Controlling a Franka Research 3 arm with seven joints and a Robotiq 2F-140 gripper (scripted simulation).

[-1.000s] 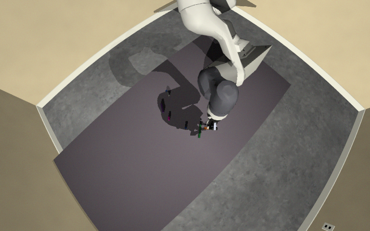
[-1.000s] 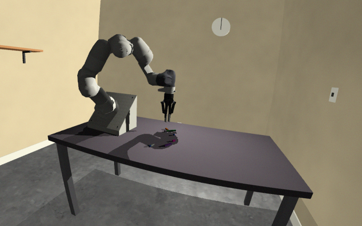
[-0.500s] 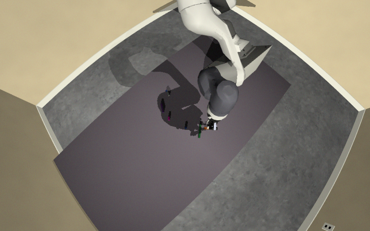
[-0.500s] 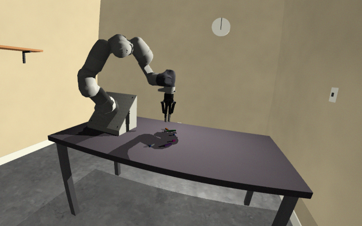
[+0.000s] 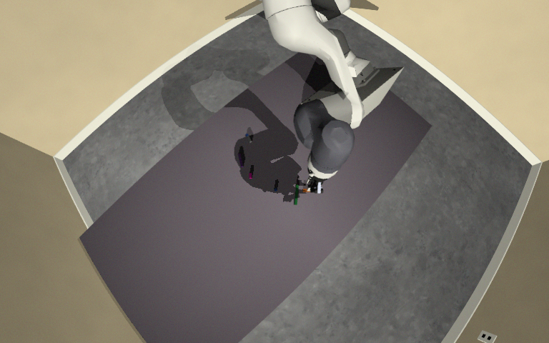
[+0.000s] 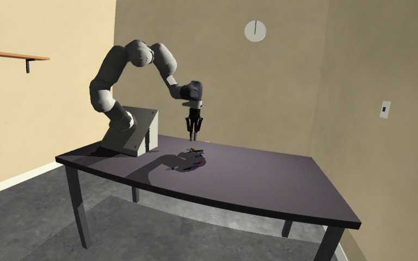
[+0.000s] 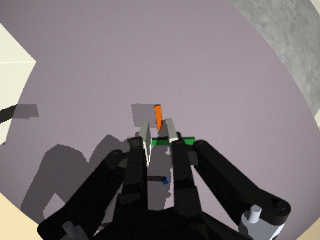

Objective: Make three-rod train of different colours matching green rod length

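Right now my hand is 9 cm above the orange rod. Round my hand: purple rod 28 cm to the right, 13 cm ahead, 9 cm below; then green rod 9 cm below, 5 cm ahead, 2 cm to the right; then magenta rod 20 cm to the right, 14 cm ahead, 9 cm below.
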